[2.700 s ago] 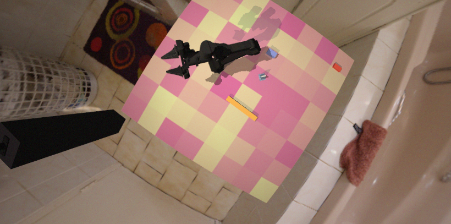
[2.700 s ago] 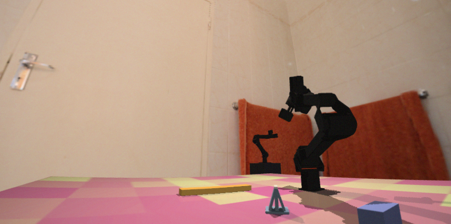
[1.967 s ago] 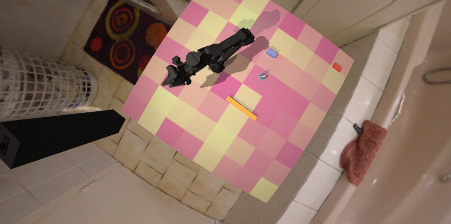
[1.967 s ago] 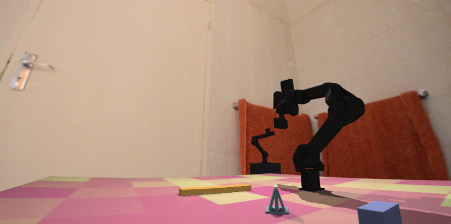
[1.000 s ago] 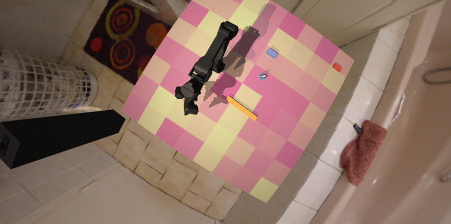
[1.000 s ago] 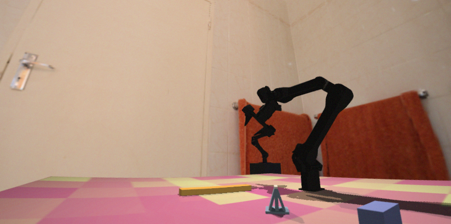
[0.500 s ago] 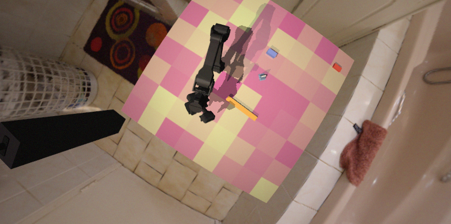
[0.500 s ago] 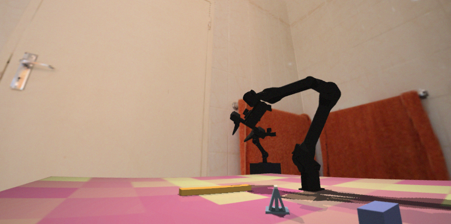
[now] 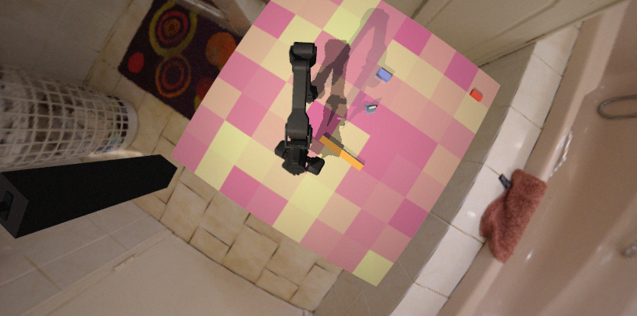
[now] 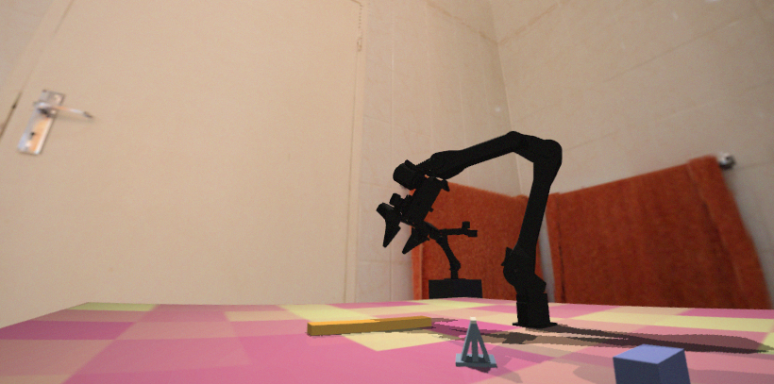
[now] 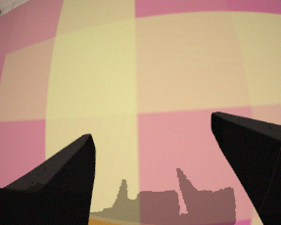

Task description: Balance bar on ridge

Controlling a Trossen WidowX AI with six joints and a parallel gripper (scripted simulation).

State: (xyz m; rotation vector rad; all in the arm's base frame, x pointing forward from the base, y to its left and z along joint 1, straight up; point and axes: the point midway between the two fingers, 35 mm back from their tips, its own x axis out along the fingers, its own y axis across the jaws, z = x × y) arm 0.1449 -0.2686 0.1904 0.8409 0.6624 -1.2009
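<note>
Right now my gripper tip is 150 mm above the bar, 140 mm to the right of it and 130 mm short of it. The rest, counted from my gripper tip: blue cube 570 mm to the left, 150 mm below, 100 mm ahead; red block 790 mm to the left, 590 mm ahead, 150 mm below.
</note>
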